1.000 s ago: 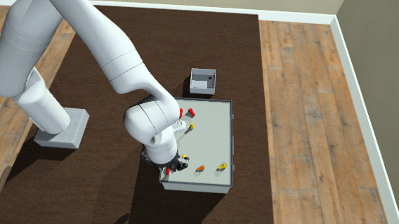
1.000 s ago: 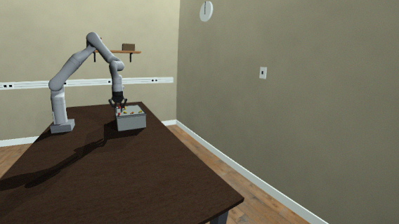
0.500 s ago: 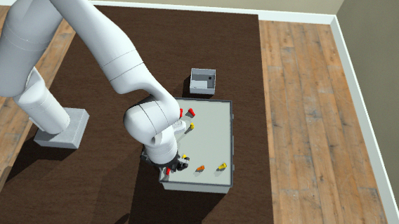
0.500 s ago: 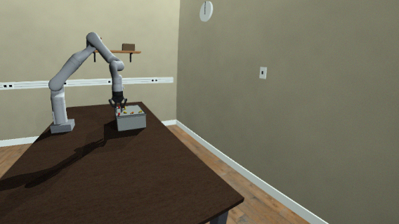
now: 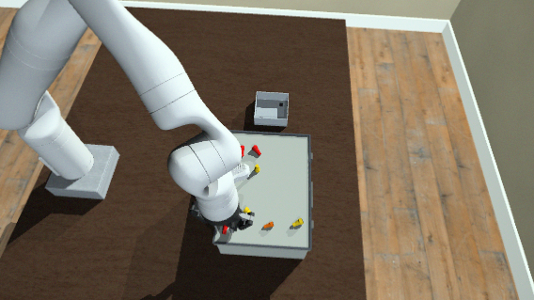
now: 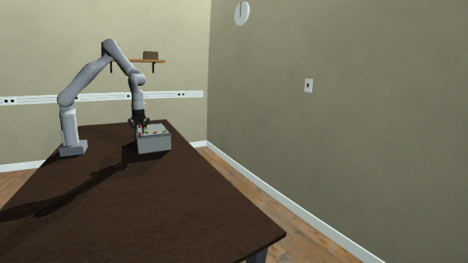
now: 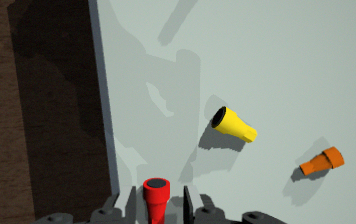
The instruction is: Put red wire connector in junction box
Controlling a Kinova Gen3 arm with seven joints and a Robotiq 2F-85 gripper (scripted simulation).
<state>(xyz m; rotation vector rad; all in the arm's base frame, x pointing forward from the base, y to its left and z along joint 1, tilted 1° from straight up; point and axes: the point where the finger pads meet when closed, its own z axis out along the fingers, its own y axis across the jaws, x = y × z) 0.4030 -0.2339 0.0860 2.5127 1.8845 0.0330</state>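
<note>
My gripper is now 10 cm short of the orange connector and 2 cm above it. Round my hand: grey tool case (10 cm ahead, 10 cm to the left, 5 cm below).
</note>
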